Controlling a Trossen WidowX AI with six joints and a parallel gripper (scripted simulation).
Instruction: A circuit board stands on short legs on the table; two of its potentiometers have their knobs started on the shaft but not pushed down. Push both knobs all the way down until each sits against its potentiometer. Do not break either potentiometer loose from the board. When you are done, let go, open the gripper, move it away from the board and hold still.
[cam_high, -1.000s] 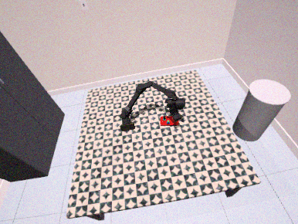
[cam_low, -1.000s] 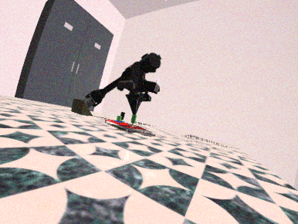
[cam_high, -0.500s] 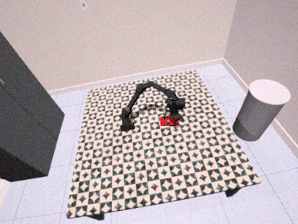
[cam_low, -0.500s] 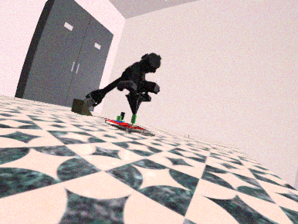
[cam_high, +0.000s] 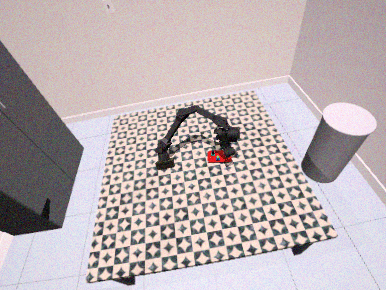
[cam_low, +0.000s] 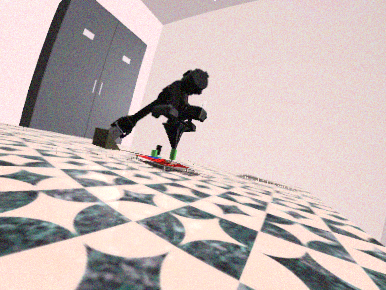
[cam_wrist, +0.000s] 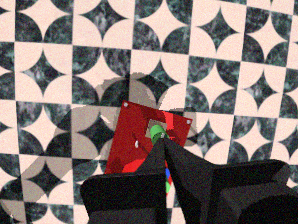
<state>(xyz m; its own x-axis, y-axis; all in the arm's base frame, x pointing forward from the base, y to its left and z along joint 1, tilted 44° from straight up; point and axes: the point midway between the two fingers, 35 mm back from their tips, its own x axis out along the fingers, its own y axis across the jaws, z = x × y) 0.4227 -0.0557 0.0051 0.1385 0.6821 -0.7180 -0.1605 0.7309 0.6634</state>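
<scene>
The green knob is 10 mm below my gripper tip. Round my gripper tip: dark knob (90 mm behind, 30 mm to the left, 10 mm below).
</scene>
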